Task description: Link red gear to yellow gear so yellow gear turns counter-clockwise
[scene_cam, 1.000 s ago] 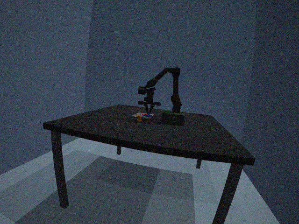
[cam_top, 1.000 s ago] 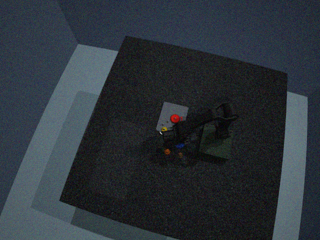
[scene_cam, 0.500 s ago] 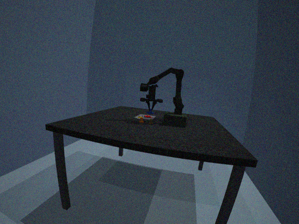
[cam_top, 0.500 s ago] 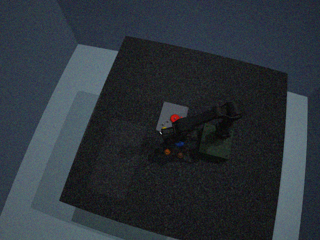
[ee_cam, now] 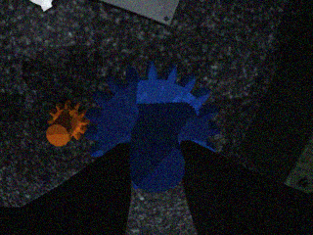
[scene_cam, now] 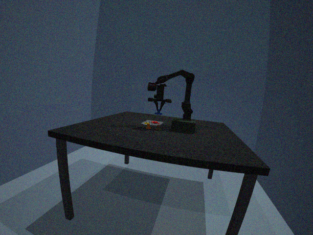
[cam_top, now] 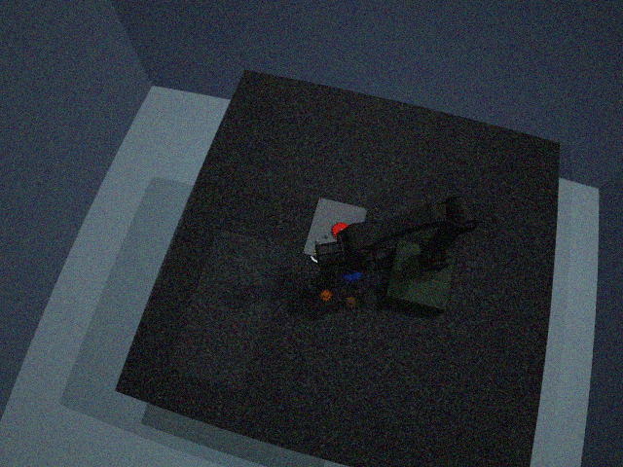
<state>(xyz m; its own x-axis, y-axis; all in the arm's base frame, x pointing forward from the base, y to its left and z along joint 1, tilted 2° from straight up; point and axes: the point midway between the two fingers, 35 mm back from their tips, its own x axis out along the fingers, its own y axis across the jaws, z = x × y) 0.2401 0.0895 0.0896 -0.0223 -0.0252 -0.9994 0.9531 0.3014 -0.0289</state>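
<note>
The yellow gear lies 13 cm below my gripper tip, 11 cm ahead of it and 8 cm to the right of it. Also, from my gripper tip: red gear: 17 cm to the right, 13 cm below, 5 cm ahead; large blue gear: 1 cm below; white arrow: 14 cm below, 12 cm ahead, 5 cm to the right.
</note>
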